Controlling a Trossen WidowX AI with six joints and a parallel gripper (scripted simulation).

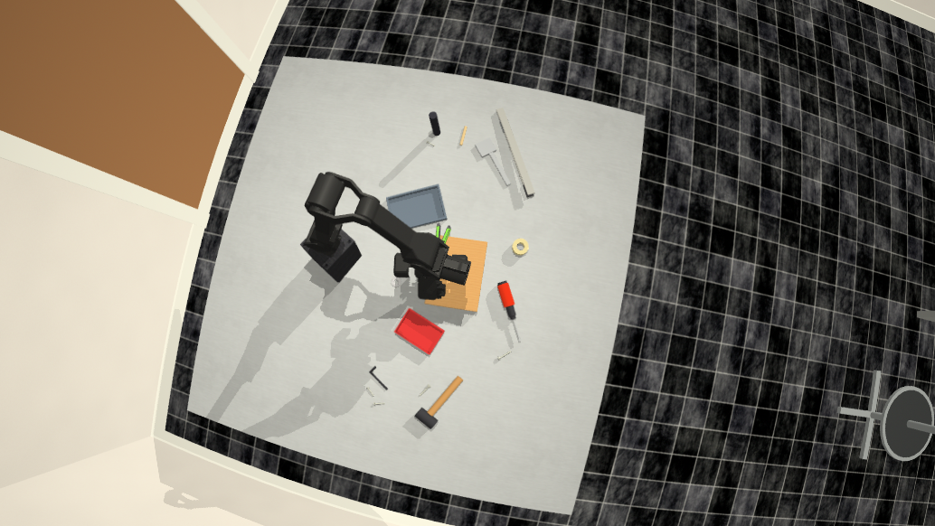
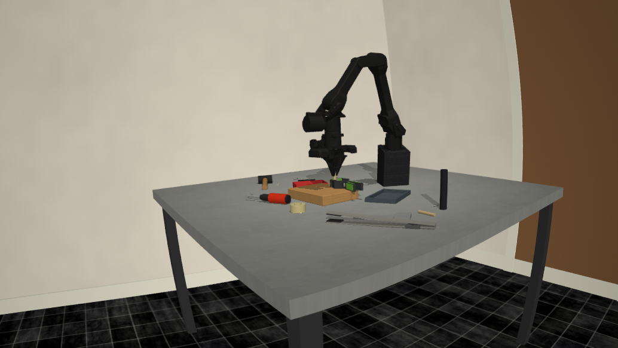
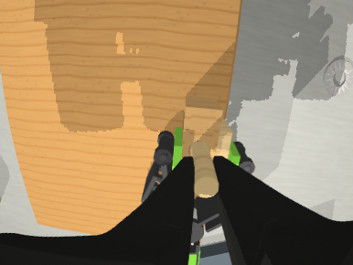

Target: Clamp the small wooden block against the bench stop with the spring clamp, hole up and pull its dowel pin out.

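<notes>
Now: the dowel pin 4 cm below my hand. The rest, counted from my hand: small wooden block (6 cm below); wooden board (6 cm ahead, 2 cm to the left, 9 cm below); wooden stop (1 cm behind, 6 cm below).
</notes>
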